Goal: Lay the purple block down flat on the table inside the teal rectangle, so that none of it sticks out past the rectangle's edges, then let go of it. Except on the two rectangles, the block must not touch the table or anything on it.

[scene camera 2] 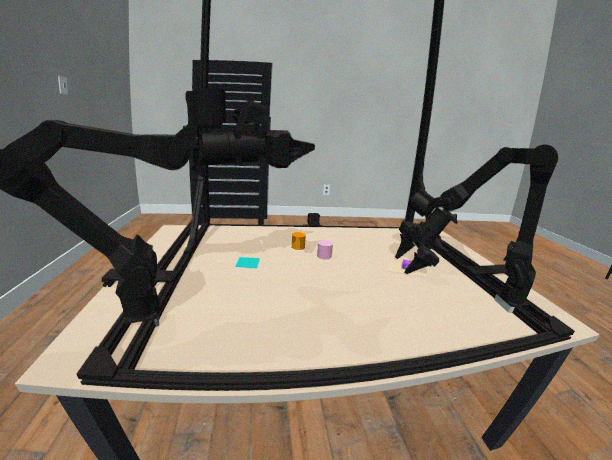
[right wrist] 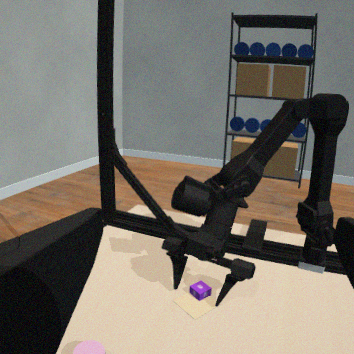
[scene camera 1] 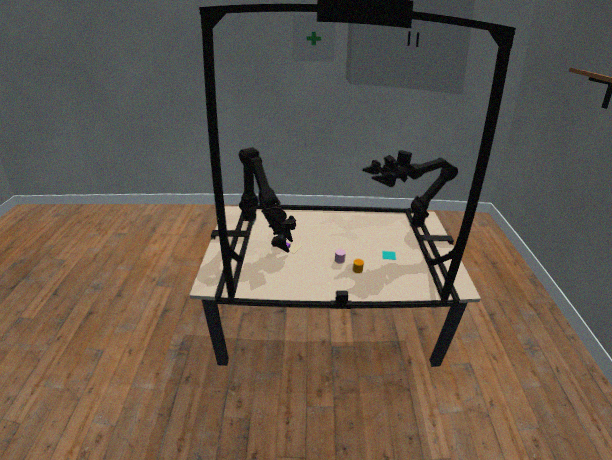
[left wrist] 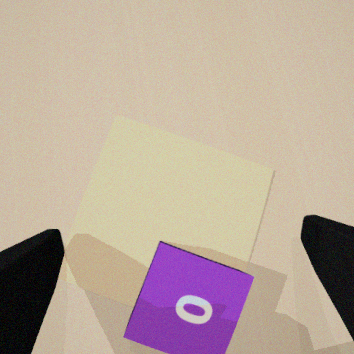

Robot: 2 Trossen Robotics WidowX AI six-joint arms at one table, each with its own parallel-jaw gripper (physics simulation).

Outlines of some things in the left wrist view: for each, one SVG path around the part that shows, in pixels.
My left gripper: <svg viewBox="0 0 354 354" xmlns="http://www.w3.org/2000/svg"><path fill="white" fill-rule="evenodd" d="M57 228L45 229L0 251L0 354L31 354L54 292L64 255L61 234ZM305 215L301 226L301 242L317 277L354 341L354 226L316 214Z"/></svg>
A purple block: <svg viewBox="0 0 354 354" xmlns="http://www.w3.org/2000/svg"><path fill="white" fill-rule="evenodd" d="M159 240L129 316L123 337L169 354L224 354L254 276Z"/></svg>
